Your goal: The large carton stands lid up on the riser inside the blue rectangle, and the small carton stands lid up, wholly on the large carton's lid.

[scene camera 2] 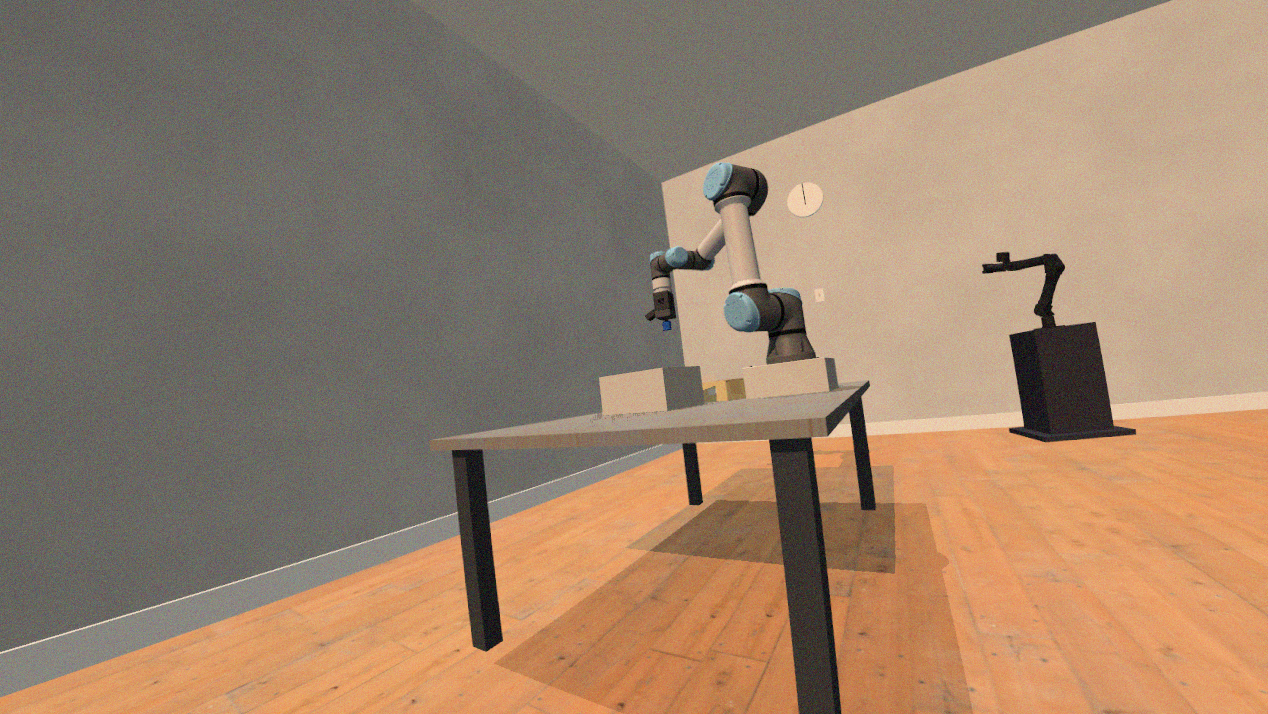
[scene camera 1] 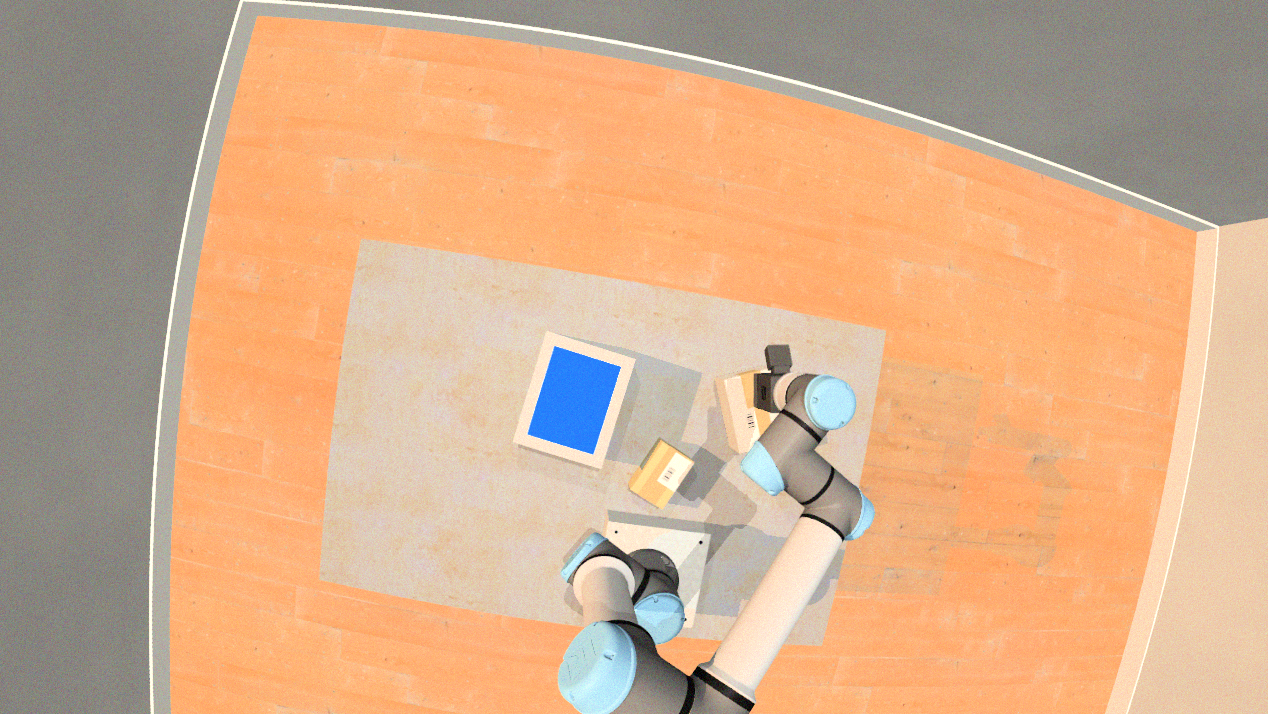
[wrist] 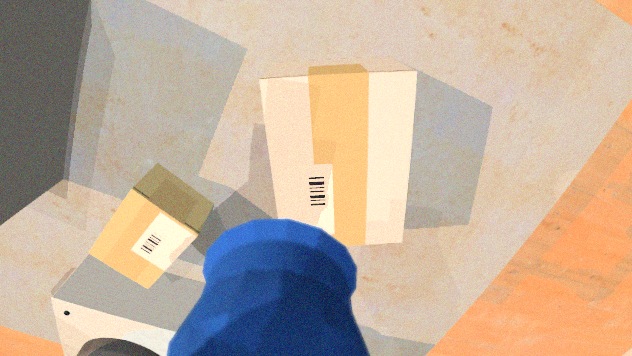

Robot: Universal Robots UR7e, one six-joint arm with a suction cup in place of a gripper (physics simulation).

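The large carton (scene camera 1: 734,416) (wrist: 387,150) stands on the table right of the riser; its upward face bears a tan tape strip and a barcode label. The small yellow carton (scene camera 1: 652,474) (scene camera 2: 731,388) (wrist: 117,240) stands on the table between riser and robot base, turned at an angle, its label upward. The pale riser (scene camera 1: 535,390) (scene camera 2: 632,392) carries the blue rectangle (scene camera 1: 574,399), with no carton on it. My blue suction cup (scene camera 2: 666,325) (wrist: 280,245) is open and holds nothing. It hangs above the table near the large carton; the wrist hides it in the overhead view.
The robot's pale base block (scene camera 1: 696,567) (scene camera 2: 789,377) (wrist: 67,325) stands beyond the small carton from the riser. The grey table (scene camera 1: 425,399) (scene camera 2: 550,432) ends right of the large carton. A second, dark arm (scene camera 2: 1051,283) stands on a black pedestal (scene camera 2: 1060,381) away from the table.
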